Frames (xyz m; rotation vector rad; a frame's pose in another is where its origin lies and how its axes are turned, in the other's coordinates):
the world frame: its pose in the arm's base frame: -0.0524 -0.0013 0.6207 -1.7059 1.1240 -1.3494
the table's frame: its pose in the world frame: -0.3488 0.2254 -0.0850 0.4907 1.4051 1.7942
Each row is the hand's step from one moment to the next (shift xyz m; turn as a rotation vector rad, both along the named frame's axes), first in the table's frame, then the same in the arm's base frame.
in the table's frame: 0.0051 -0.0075 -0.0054 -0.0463 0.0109 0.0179
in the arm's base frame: -0.0099 0.0036 -0.0005 0.0315 -0.0244 0.0316
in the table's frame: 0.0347 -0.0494 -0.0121 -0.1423 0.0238 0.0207
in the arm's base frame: -0.0602 0.0030 -0.0125 0.0800 -0.0473 0.1123
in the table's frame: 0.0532 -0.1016 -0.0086 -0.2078 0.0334 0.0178
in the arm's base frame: -0.1132 -0.0133 -0.0155 0.1128 -0.0583 0.1688
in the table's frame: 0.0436 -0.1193 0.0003 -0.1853 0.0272 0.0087
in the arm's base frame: -0.1233 -0.0299 -0.0052 0.0966 -0.0464 0.1539
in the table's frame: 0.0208 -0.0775 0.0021 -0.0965 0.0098 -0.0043
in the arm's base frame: -0.0768 -0.0231 0.0026 0.0443 -0.0177 0.0845
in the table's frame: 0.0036 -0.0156 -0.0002 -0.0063 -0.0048 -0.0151
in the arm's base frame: -0.0154 -0.0042 0.0013 -0.0054 0.0104 0.0124
